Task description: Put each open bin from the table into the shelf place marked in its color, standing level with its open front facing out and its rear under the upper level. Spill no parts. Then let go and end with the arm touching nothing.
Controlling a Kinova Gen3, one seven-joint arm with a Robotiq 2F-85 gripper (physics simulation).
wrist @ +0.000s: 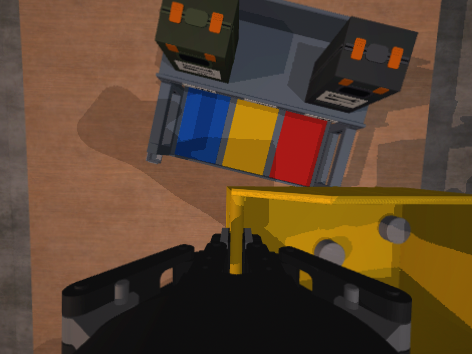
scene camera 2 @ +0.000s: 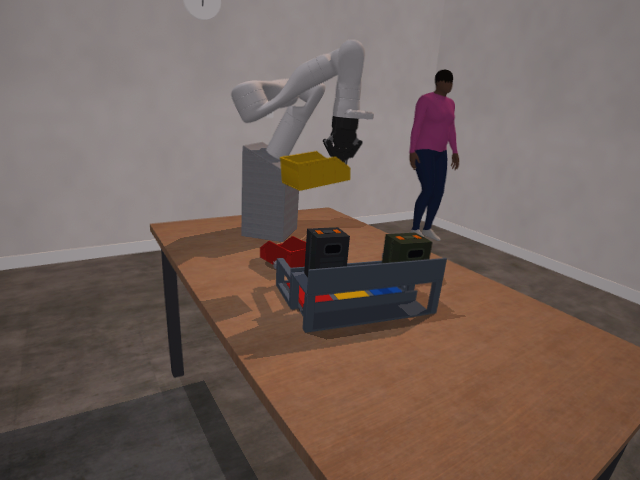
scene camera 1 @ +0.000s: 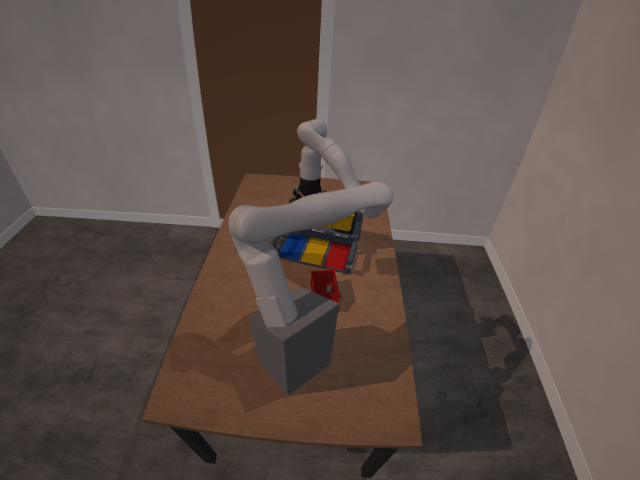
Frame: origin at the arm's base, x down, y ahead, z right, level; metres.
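Seen in the pictures: gripper, fingertip midpoint: point(wrist: 236, 240) point(scene camera 2: 339, 172); arm's base, link origin: point(scene camera 2: 276, 154) point(scene camera 1: 282, 317).
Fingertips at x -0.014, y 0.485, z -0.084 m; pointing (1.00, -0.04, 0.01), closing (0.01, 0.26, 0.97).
Offsets run from my fingertips to a thing's middle. "*": to the spot under its first point.
My gripper point(scene camera 2: 344, 159) point(wrist: 236, 240) is shut on a thin wall of the yellow bin {dx -0.012, dy +0.013, dz +0.080 m} point(scene camera 2: 315, 173) point(wrist: 285, 227), at its lower end. The bin hangs high in the air, roughly level, with grey round parts inside; the arm partly covers it in scene camera 1. The red bin {dx +0.291, dy -0.121, dz +0.117 m} point(scene camera 1: 323, 280) point(scene camera 2: 287, 251) stands on the table between robot base and shelf, with a grey part inside. The shelf {* dx +0.190, dy +0.307, dz +0.004 m} point(scene camera 2: 377, 273) point(wrist: 265, 55) has bare marked places on its lower level: blue {* dx +0.321, dy +0.128, dz -0.114 m} point(scene camera 1: 293, 246) point(wrist: 202, 125), yellow {* dx +0.322, dy +0.130, dz -0.007 m} point(scene camera 1: 314, 251) point(wrist: 250, 137) and red {* dx +0.322, dy +0.135, dz +0.112 m} point(scene camera 1: 338, 256) point(wrist: 298, 148).
A black case {dx +0.165, dy +0.232, dz +0.110 m} point(scene camera 2: 327, 252) point(wrist: 367, 57) stands on the shelf's upper level at the red side, and a dark green case {dx +0.178, dy +0.227, dz -0.121 m} point(scene camera 2: 407, 249) point(wrist: 197, 37) at the blue side. The grey robot base point(scene camera 1: 310, 346) point(scene camera 2: 261, 201) stands behind the red bin. A person point(scene camera 2: 433, 124) stands beyond the table.
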